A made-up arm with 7 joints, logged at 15 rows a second.
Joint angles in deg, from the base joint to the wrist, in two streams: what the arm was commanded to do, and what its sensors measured. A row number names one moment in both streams.
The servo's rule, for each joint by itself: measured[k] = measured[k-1] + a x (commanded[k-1-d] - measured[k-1]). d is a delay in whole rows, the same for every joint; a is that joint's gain. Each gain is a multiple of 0.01, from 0.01 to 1. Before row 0 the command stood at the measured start. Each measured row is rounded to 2 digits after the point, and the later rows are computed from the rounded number. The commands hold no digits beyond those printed.
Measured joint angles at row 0: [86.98 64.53 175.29 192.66 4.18 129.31 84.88]
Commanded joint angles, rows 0 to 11: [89.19 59.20 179.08 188.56 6.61 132.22 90.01]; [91.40 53.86 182.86 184.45 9.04 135.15 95.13]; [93.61 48.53 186.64 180.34 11.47 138.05 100.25]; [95.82 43.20 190.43 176.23 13.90 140.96 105.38]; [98.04 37.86 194.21 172.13 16.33 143.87 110.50]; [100.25 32.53 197.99 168.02 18.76 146.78 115.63]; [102.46 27.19 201.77 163.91 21.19 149.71 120.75]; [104.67 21.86 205.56 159.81 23.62 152.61 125.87]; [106.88 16.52 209.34 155.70 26.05 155.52 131.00]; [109.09 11.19 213.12 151.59 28.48 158.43 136.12]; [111.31 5.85 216.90 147.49 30.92 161.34 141.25]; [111.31 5.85 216.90 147.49 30.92 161.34 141.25]
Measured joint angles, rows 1 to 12: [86.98 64.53 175.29 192.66 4.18 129.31 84.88]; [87.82 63.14 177.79 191.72 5.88 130.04 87.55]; [89.18 60.73 181.14 190.05 8.09 131.32 91.49]; [90.86 57.56 184.77 187.82 10.46 133.00 96.05]; [92.74 53.83 188.51 185.15 12.87 134.99 100.90]; [94.75 49.68 192.27 182.16 15.29 137.21 105.89]; [96.84 45.22 196.05 178.91 17.72 139.60 110.95]; [98.98 40.53 199.83 175.46 20.15 142.13 116.05]; [101.14 35.68 203.61 171.86 22.58 144.75 121.16]; [103.32 30.70 207.39 168.14 25.01 147.44 126.28]; [105.51 25.63 211.17 164.33 27.44 150.19 131.40]; [107.71 20.49 214.95 160.46 29.88 152.98 136.52]
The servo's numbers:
d 1
a 0.38 0.26 0.66 0.23 0.70 0.25 0.52

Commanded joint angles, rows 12 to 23: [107.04 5.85 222.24 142.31 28.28 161.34 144.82]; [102.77 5.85 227.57 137.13 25.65 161.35 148.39]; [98.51 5.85 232.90 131.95 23.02 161.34 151.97]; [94.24 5.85 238.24 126.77 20.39 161.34 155.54]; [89.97 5.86 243.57 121.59 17.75 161.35 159.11]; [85.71 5.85 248.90 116.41 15.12 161.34 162.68]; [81.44 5.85 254.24 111.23 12.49 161.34 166.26]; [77.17 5.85 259.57 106.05 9.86 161.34 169.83]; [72.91 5.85 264.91 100.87 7.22 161.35 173.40]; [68.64 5.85 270.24 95.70 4.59 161.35 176.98]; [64.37 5.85 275.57 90.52 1.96 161.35 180.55]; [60.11 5.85 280.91 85.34 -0.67 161.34 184.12]
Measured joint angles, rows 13 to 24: [109.08 16.68 216.24 157.48 30.61 155.07 138.98]; [108.30 13.86 220.20 153.99 28.98 156.64 142.02]; [106.20 11.78 225.06 150.11 26.65 157.82 145.33]; [103.28 10.24 230.23 145.93 24.11 158.70 148.78]; [99.84 9.10 235.52 141.52 21.51 159.36 152.30]; [96.09 8.26 240.83 136.94 18.88 159.86 155.84]; [92.15 7.63 246.16 132.22 16.25 160.23 159.40]; [88.08 7.17 251.49 127.39 13.62 160.51 162.97]; [83.93 6.83 256.82 122.48 10.99 160.72 166.54]; [79.74 6.58 262.16 117.51 8.35 160.88 170.11]; [75.52 6.39 267.49 112.49 5.72 161.00 173.68]; [71.28 6.25 272.82 107.44 3.09 161.09 177.25]
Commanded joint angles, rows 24 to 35: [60.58 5.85 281.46 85.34 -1.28 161.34 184.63]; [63.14 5.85 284.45 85.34 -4.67 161.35 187.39]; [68.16 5.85 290.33 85.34 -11.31 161.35 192.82]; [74.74 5.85 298.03 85.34 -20.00 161.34 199.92]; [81.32 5.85 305.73 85.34 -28.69 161.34 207.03]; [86.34 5.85 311.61 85.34 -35.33 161.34 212.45]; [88.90 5.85 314.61 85.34 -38.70 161.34 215.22]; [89.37 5.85 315.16 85.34 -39.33 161.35 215.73]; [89.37 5.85 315.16 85.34 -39.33 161.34 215.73]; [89.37 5.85 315.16 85.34 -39.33 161.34 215.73]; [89.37 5.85 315.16 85.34 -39.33 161.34 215.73]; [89.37 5.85 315.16 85.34 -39.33 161.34 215.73]
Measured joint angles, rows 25 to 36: [67.04 6.15 278.16 102.36 0.46 161.15 180.82]; [64.59 6.07 280.34 98.45 -0.76 161.20 182.80]; [64.04 6.01 283.05 95.43 -3.50 161.24 185.19]; [65.61 5.97 287.85 93.11 -8.97 161.27 189.16]; [69.08 5.94 294.57 91.32 -16.69 161.29 194.76]; [73.73 5.92 301.94 89.94 -25.09 161.30 201.14]; [78.52 5.90 308.32 88.88 -32.26 161.31 207.02]; [82.46 5.89 312.47 88.07 -36.77 161.32 211.28]; [85.09 5.88 314.25 87.44 -38.56 161.33 213.59]; [86.72 5.87 314.85 86.96 -39.10 161.33 214.70]; [87.73 5.86 315.05 86.59 -39.26 161.33 215.24]; [88.35 5.86 315.12 86.30 -39.31 161.33 215.49]
